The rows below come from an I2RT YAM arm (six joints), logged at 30 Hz.
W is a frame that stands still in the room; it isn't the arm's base.
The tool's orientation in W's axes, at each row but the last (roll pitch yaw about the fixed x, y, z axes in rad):
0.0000 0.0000 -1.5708
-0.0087 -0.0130 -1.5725
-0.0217 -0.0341 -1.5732
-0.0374 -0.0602 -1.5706
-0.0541 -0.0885 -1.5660
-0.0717 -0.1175 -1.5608
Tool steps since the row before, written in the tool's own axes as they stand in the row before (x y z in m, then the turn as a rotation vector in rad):
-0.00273 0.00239 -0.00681 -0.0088 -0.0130 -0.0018
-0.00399 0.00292 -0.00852 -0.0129 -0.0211 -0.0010
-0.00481 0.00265 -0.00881 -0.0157 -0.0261 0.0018
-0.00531 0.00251 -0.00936 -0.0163 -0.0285 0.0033
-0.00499 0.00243 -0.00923 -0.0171 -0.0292 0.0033
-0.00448 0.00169 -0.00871 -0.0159 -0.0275 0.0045
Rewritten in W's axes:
0.00239 0.00273 -0.00681 -0.0130 0.0088 -0.0018
0.00285 0.00387 -0.00860 -0.0211 0.0129 -0.0010
0.00247 0.00450 -0.00902 -0.0260 0.0158 0.0018
0.00216 0.00473 -0.00975 -0.0284 0.0165 0.0034
0.00191 0.00415 -0.00975 -0.0291 0.0173 0.0033
0.00103 0.00343 -0.00927 -0.0273 0.0163 0.0046

